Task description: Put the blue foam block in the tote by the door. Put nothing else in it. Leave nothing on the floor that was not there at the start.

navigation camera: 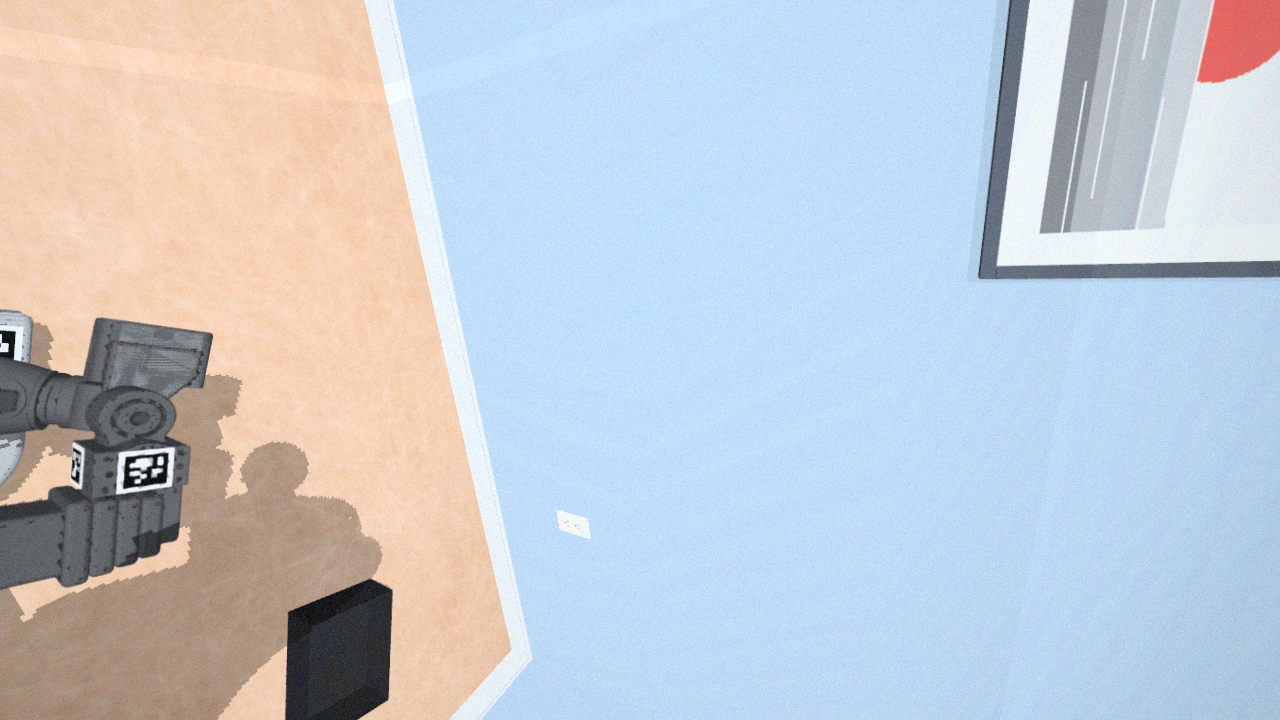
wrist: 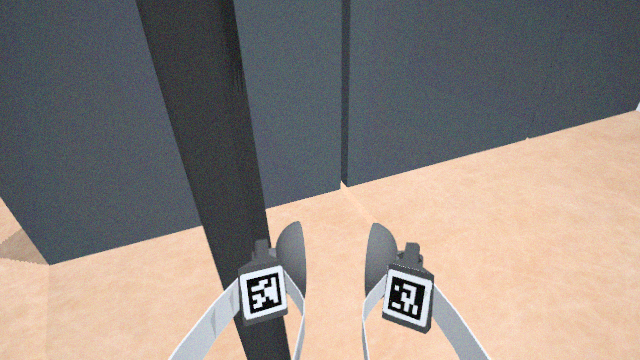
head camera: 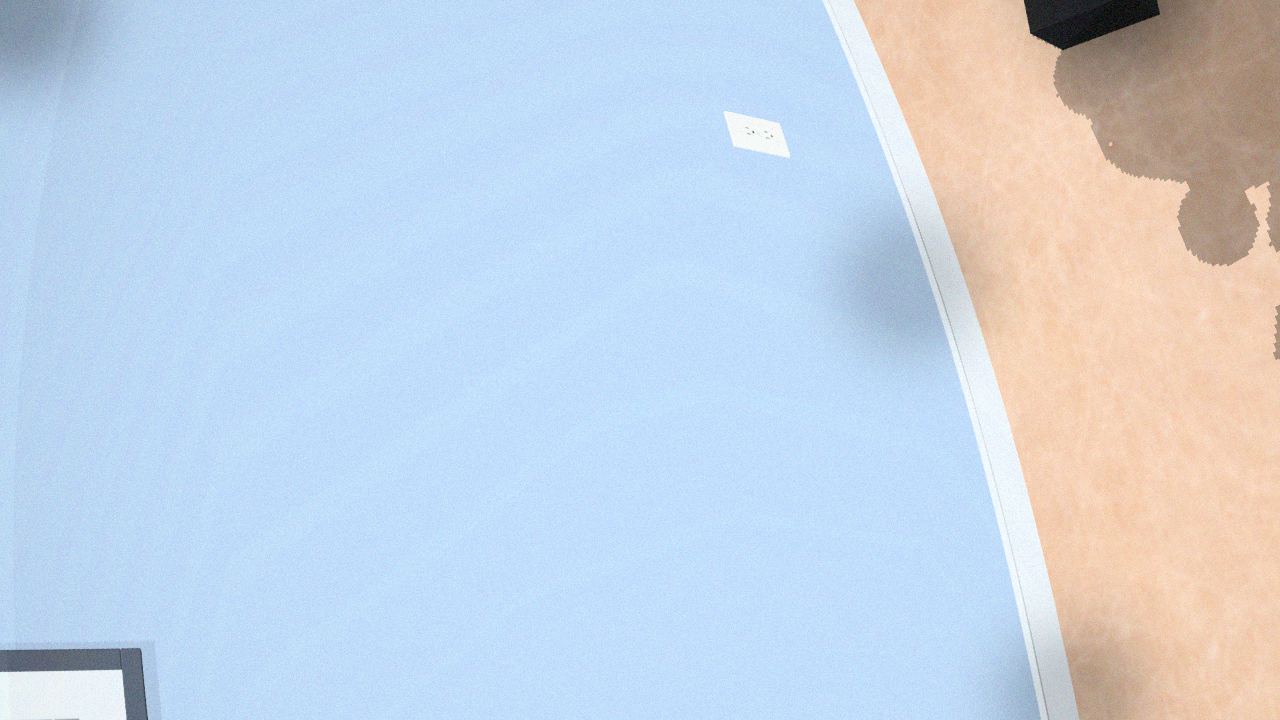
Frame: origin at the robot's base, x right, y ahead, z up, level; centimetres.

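Seen in the pictures: gripper, between the fingertips: (wrist: pixel 336 248).
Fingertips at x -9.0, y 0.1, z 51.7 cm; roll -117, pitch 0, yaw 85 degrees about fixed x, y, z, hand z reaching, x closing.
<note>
Pixels of each thing's top centre, then the offset from my fingertips to it.
- black open-topped box, centre of its top: (navigation camera: pixel 352 666) dx +79.8, dy -76.1, dz -41.6 cm
- outlet, centre of its top: (head camera: pixel 729 128) (navigation camera: pixel 588 529) dx +125.4, dy -45.4, dz -5.9 cm
My gripper (wrist: pixel 336 248) is open, with a gap between its two rounded fingertips and bare floor showing through it in the wrist view. The blue foam block does not show in these views. A black open-topped box (navigation camera: pixel 297 667) (head camera: pixel 1092 19) stands on the floor at the bottom of the navigation view, near a wall corner; I cannot tell whether it is the tote. No door can be made out.
Dark grey panels (wrist: pixel 440 80) stand beyond the fingers, with a black post (wrist: pixel 215 130) in front. Grey robot wrist parts (navigation camera: pixel 134 416) show at left. A blue wall (head camera: pixel 537 358) (navigation camera: pixel 716 358) carries an outlet (head camera: pixel 757 134) (navigation camera: pixel 572 523) and a framed picture (navigation camera: pixel 990 179) (head camera: pixel 132 680).
</note>
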